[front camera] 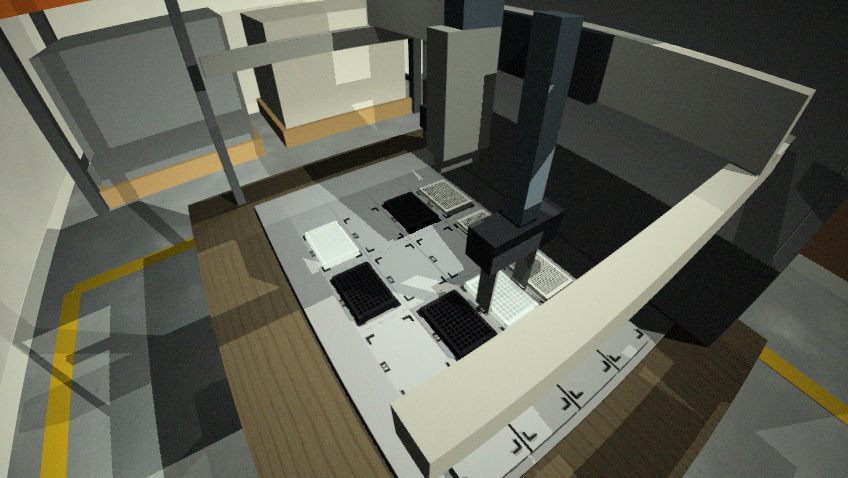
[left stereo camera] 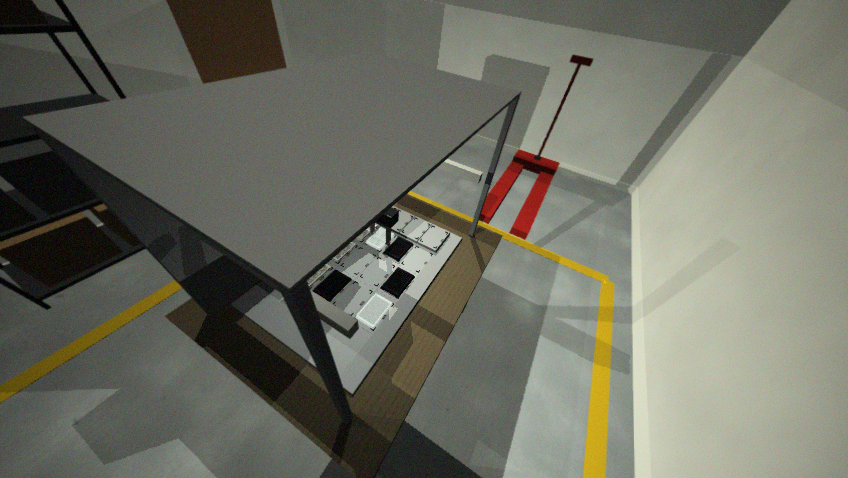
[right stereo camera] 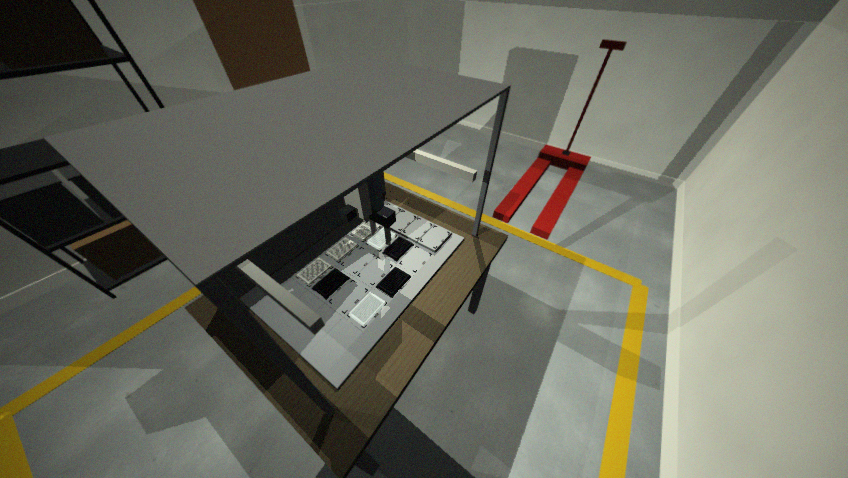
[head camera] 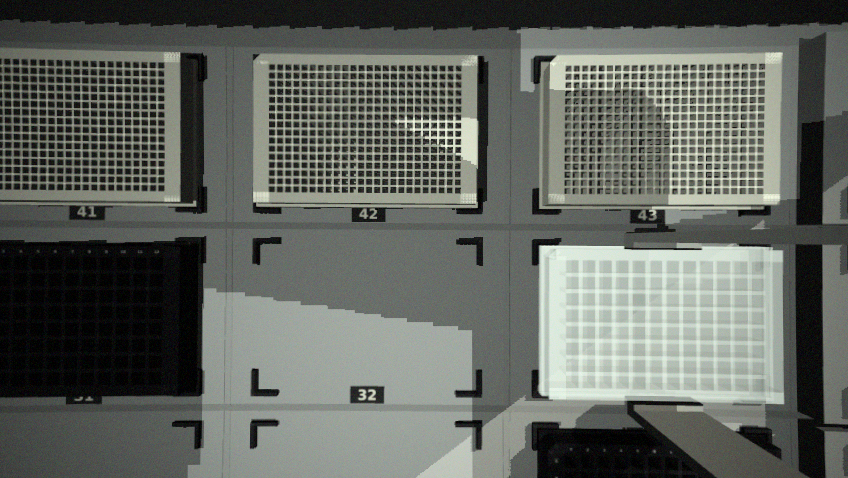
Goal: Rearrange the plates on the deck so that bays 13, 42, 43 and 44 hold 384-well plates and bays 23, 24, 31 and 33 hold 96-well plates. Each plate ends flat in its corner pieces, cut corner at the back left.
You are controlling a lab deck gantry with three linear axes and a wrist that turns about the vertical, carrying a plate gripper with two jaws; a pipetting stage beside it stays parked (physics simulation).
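Pixels of known places: gripper, fingertip midpoint: point(front camera: 500, 295) point(left stereo camera: 380, 238) point(right stereo camera: 381, 238) point(head camera: 656, 322); robot's base, origin of the base link: point(front camera: 304, 237) point(left stereo camera: 373, 329) point(right stereo camera: 364, 327).
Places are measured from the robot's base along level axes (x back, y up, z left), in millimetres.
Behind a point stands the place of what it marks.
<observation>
My gripper point(front camera: 505, 297) @[x -392, y 9, z 257 mm] point(head camera: 664, 324) @[x -392, y 9, z 257 mm] is shut on a clear 96-well plate point(front camera: 511, 301) @[x -414, y 9, z 264 mm] point(head camera: 665, 356) @[x -393, y 16, z 240 mm] point(right stereo camera: 378, 240) @[x -369, y 14, z 256 mm], which is level in or barely above bay 33; its base contact is hidden. The jaws touch its front and back edges. Pale 384-well plates sit in bays 41 point(head camera: 83, 124) @[x -74, y 14, z 365 mm] point(front camera: 445, 195) @[x -68, y 14, z 363 mm], 42 point(head camera: 365, 127) @[x -228, y 14, z 365 mm] and 43 point(head camera: 659, 130) @[x -390, y 14, z 364 mm] point(front camera: 549, 275) @[x -415, y 14, z 374 mm]. Black 96-well plates sit in bays 31 point(head camera: 89, 320) @[x -78, y 14, z 257 mm] point(front camera: 410, 211) @[x -73, y 13, z 252 mm] and 23 point(front camera: 456, 323) @[x -393, y 9, z 146 mm] point(head camera: 581, 457) @[x -352, y 4, z 178 mm]. A black plate point(front camera: 364, 292) @[x -238, y 12, z 40 mm] sits in bay 12 and a clear 384-well plate point(front camera: 332, 243) @[x -73, y 13, z 44 mm] in bay 11.
Bay 32 point(head camera: 366, 394) @[x -228, y 0, z 211 mm] shows its corner pieces between the plates in bays 31 and 33. The parked pipetting stage point(front camera: 466, 97) stands behind the deck. A pale beam point(front camera: 570, 332) @[x -627, y 400, z 5 mm] crosses the near right part of the front camera view and hides some bays.
</observation>
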